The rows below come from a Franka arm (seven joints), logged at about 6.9 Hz.
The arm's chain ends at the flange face. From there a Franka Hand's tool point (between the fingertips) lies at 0.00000 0.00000 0.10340 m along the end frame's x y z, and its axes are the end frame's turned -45 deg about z.
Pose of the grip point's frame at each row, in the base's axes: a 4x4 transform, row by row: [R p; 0 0 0 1], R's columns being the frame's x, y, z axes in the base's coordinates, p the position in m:
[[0.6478 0.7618 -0.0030 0.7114], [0.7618 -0.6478 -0.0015 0.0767], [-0.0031 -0.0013 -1.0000 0.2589], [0 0 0 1]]
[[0.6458 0.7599 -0.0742 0.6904], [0.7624 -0.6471 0.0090 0.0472], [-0.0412 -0.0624 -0.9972 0.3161], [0 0 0 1]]
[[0.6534 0.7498 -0.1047 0.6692], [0.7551 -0.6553 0.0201 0.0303], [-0.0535 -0.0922 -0.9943 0.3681], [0 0 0 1]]
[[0.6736 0.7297 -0.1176 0.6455], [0.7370 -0.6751 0.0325 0.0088], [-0.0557 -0.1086 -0.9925 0.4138], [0 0 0 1]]
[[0.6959 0.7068 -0.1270 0.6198], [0.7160 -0.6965 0.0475 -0.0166], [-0.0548 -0.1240 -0.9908 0.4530], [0 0 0 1]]
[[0.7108 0.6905 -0.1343 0.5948], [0.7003 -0.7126 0.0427 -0.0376], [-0.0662 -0.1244 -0.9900 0.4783], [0 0 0 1]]
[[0.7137 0.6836 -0.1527 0.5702], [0.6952 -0.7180 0.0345 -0.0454], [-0.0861 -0.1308 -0.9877 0.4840], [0 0 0 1]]
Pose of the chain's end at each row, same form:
[[0.9967 0.0806 -0.0030 0.7117], [0.0806 -0.9967 -0.0015 0.0769], [-0.0031 0.0013 -1.0000 0.3623], [0 0 0 1]]
[[0.9940 0.0807 -0.0742 0.6981], [0.0815 -0.9967 0.0090 0.0463], [-0.0733 -0.0150 -0.9972 0.4192], [0 0 0 1]]
[[0.9922 0.0682 -0.1047 0.6800], [0.0706 -0.9973 0.0201 0.0282], [-0.1030 -0.0274 -0.9943 0.4709], [0 0 0 1]]
[[0.9923 0.0397 -0.1176 0.6577], [0.0438 -0.9985 0.0325 0.0054], [-0.1162 -0.0374 -0.9925 0.5164], [0 0 0 1]]
[[0.9919 0.0077 -0.1270 0.6329], [0.0138 -0.9988 0.0475 -0.0215], [-0.1264 -0.0489 -0.9908 0.5554], [0 0 0 1]]
[[0.9909 -0.0144 -0.1343 0.6087], [-0.0087 -0.9991 0.0427 -0.0420], [-0.1348 -0.0412 -0.9900 0.5807], [0 0 0 1]]
[[0.9880 -0.0213 -0.1527 0.5860], [-0.0161 -0.9993 0.0345 -0.0490], [-0.1534 -0.0316 -0.9877 0.5861], [0 0 0 1]]

